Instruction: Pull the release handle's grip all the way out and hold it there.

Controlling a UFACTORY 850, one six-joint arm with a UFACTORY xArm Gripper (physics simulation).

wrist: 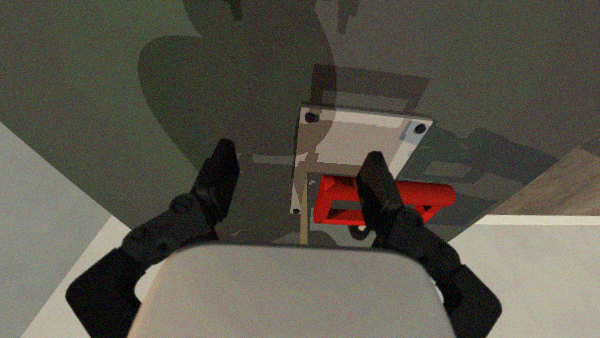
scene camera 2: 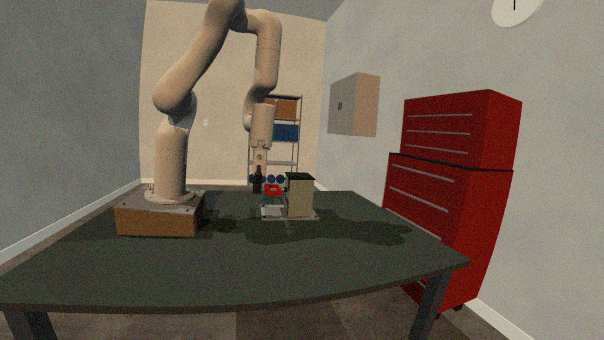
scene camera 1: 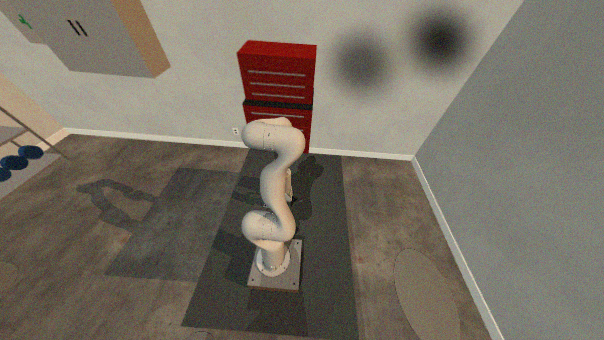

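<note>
The release handle's red grip [scene camera 2: 273,189] [wrist: 427,194] stands a short way out from the beige box [scene camera 2: 300,197], beside a dark collar. The box has a black top and stands on a pale base plate [scene camera 2: 272,212] [wrist: 357,142]. My gripper [scene camera 2: 257,190] [wrist: 300,160] is open, with nothing between its fingers. In scene camera 2 its fingers point down just left of the grip. In the wrist view the right finger crosses in front of the grip, which lies mostly right of the finger gap. Whether they touch cannot be told. The arm hides the handle in scene camera 1.
The dark green table [scene camera 2: 200,270] carries the arm's wooden base block [scene camera 2: 155,221] at the left. A red tool cabinet [scene camera 1: 280,62] [scene camera 2: 450,200] stands beyond the table. A wall cupboard [scene camera 2: 365,105] and a shelf rack are farther back.
</note>
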